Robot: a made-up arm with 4 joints.
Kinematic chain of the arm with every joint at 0, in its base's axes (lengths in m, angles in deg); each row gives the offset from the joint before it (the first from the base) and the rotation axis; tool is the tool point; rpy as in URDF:
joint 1: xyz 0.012 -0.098 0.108 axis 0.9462 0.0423 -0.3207
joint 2: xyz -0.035 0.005 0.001 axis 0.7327 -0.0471 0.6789
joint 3: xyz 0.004 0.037 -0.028 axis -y
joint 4: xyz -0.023 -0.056 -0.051 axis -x
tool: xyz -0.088 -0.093 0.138 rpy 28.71 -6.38 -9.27
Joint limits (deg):
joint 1: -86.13..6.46
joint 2: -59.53..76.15
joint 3: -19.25..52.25
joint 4: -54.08..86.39
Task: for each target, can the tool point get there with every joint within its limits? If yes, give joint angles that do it. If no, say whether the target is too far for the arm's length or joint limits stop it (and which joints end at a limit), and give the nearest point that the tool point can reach.
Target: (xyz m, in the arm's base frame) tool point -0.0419 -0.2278 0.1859
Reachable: yes | joints -31.15 46.46 -1.15 14.08
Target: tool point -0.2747 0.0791 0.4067
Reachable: no: too far | nearest point -0.1585 -0.0765 0.2428 | short by 0.254 m
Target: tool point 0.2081 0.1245 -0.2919
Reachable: no: too far | nearest point 0.0392 -0.0273 -0.1087 | short by 0.292 m
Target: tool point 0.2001 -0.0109 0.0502
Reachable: no: joint limits stop it (at a limit: joint 1, joint 2, joint 3, joint 4) | nearest point -0.0025 0.0546 0.0762 | short by 0.214 m
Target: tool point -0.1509 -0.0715 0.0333
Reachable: yes | joints -40.70 -45.64 32.38 49.53
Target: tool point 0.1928 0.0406 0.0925
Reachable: no: joint limits stop it (at a limit: joint 1, joint 2, joint 3) | nearest point -0.0020 0.0521 0.0928 | short by 0.195 m
